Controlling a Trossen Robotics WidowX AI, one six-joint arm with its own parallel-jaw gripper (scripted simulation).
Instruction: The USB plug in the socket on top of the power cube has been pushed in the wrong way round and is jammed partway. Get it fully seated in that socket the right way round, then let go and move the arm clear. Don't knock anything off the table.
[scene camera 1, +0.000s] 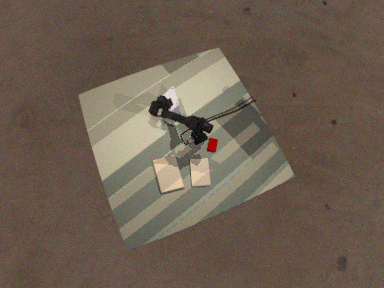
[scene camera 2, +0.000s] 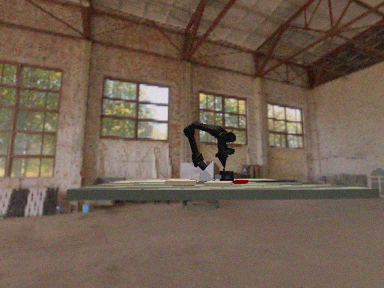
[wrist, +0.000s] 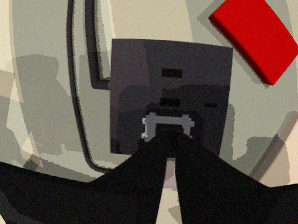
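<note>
I can see a dark power cube (wrist: 171, 78), and my gripper (wrist: 171, 141) is there as well.
</note>
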